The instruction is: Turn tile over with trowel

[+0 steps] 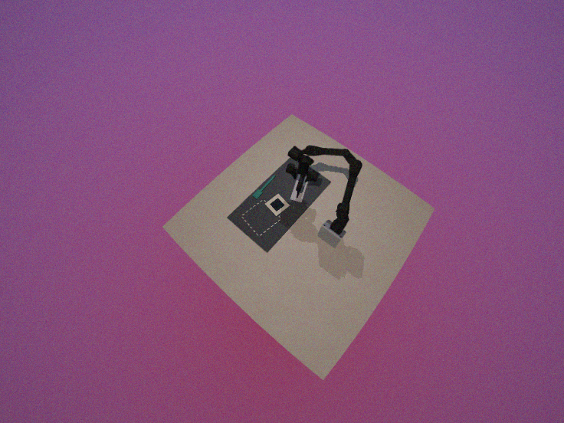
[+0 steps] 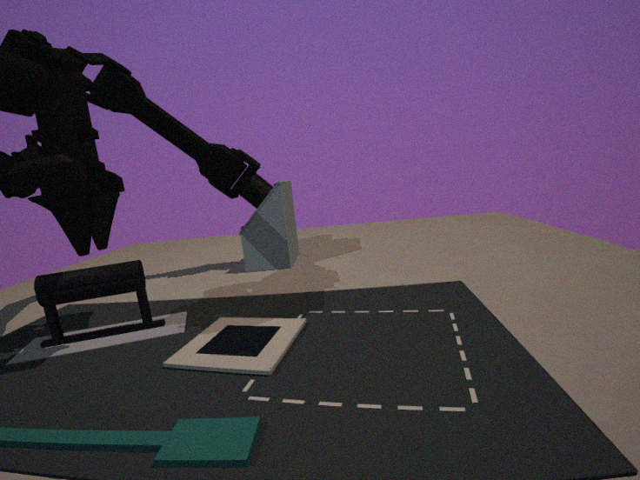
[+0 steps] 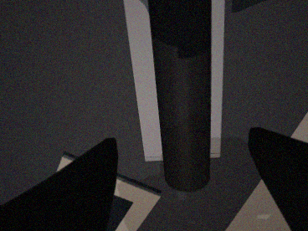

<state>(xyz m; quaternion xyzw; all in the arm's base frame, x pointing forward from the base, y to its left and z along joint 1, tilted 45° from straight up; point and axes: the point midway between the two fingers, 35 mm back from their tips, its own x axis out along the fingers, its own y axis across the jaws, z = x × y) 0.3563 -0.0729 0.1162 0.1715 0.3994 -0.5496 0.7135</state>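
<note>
Right now the dark mat is 4 cm ahead of my gripper tip, 13 cm to the left of it and 13 cm below it. Round my gripper tip: tile (3 cm ahead, 18 cm to the left, 10 cm below); then flat green tool (18 cm ahead, 15 cm to the left, 10 cm below).
</note>
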